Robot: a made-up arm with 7 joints. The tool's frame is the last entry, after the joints.
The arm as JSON. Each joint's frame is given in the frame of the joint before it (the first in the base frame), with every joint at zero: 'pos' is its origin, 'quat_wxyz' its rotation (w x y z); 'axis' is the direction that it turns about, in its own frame. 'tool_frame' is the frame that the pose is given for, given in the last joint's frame.
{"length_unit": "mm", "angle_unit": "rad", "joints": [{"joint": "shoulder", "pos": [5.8, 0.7, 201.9], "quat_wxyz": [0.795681, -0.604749, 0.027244, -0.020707], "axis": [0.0, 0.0, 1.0]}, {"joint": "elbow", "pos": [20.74, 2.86, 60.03], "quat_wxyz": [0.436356, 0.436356, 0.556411, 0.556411], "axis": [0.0, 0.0, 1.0]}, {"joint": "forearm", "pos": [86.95, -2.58, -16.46], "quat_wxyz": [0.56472, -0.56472, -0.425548, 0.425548], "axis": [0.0, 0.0, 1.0]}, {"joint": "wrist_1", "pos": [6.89, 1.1, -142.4], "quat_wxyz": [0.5, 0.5, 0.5, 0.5], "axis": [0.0, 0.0, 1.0]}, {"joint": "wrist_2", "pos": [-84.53, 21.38, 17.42], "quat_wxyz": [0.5, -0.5, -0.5, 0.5], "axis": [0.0, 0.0, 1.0]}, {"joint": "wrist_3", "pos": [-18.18, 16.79, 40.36], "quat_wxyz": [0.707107, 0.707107, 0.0, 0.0], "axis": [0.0, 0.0, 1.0]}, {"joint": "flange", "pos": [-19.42, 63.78, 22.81], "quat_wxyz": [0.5, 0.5, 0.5, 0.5], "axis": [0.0, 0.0, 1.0]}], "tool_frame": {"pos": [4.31, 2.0, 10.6], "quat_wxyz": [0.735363, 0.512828, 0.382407, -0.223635]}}
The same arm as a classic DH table. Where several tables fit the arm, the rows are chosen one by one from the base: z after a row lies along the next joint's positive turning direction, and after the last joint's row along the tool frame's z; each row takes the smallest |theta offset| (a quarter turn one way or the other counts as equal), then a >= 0, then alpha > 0; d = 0 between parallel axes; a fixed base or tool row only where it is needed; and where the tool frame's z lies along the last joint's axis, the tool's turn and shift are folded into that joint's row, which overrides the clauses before.
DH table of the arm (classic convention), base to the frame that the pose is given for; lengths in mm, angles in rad. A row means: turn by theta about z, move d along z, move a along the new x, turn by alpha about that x. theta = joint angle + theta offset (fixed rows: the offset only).
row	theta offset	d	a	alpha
base (fixed)	-0.0710	201.6	5.7	-1.3004
shoulder	-1.3111	61.2	2.2	-1.5708
elbow	1.2915	4.4	-21.5	1.5708
forearm	-1.5708	-226.7	1.1	1.5708
wrist_1	1.5708	24.3	21.4	-1.5708
wrist_2	0.0000	124.9	-18.2	1.5708
wrist_3	1.5708	6.0	63.8	1.5708
flange	0.3455	-8.7	4.7	1.3882
tool (fixed)	-0.9359	-0.4	0.0	0.0000

